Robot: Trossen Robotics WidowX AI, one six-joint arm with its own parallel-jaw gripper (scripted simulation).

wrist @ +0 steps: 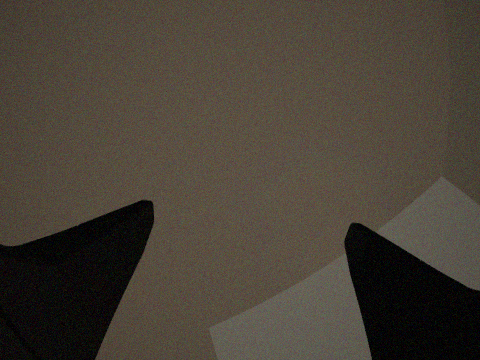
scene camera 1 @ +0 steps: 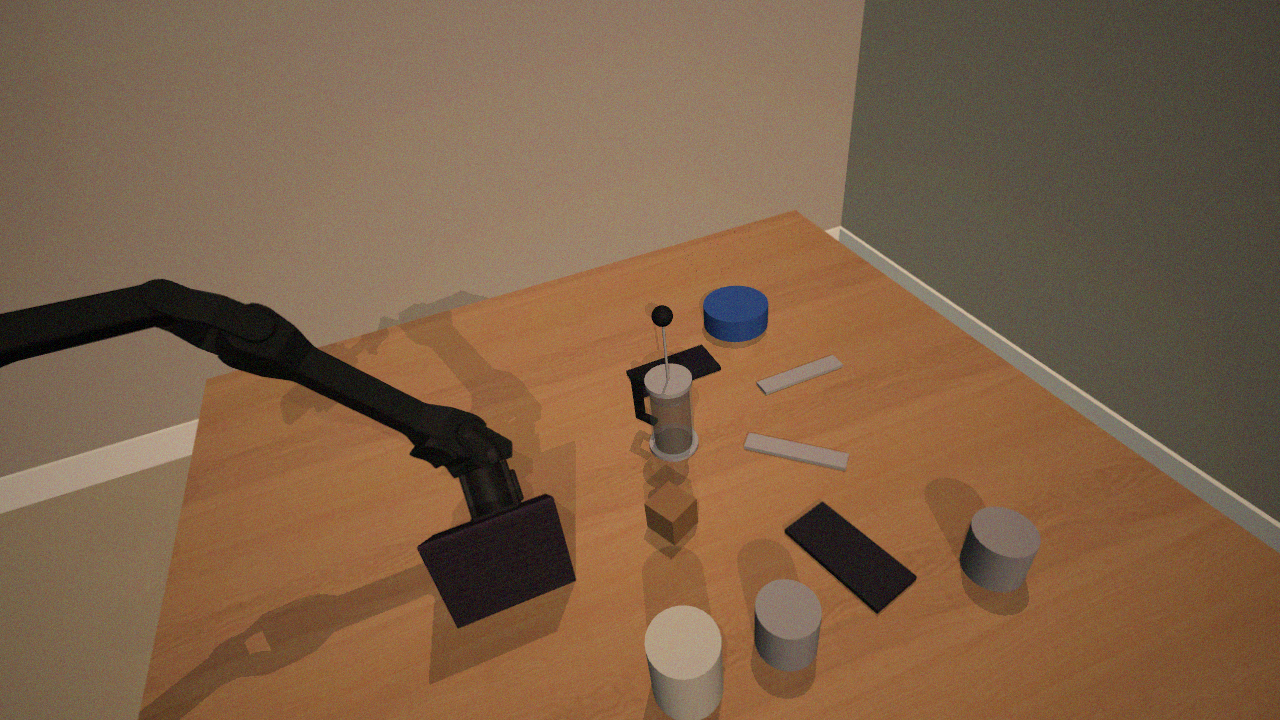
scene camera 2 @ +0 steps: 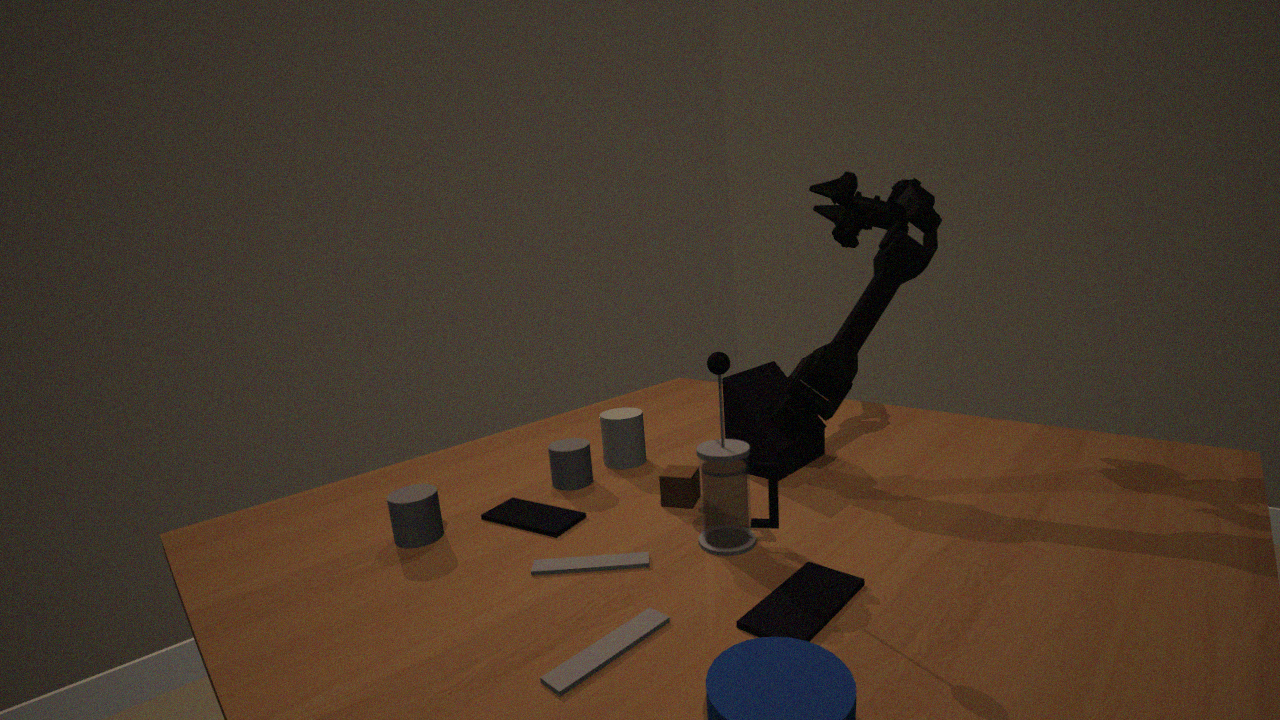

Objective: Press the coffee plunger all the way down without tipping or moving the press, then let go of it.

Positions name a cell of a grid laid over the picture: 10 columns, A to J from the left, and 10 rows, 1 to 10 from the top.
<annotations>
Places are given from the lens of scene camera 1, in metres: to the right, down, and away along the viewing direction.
coffee press (scene camera 1: F6): 0.04, 0.05, 0.94
blue disc (scene camera 1: F5): 0.17, -0.09, 1.22
The marked spots on the coffee press and the blue disc are 0.34 m apart.
</annotations>
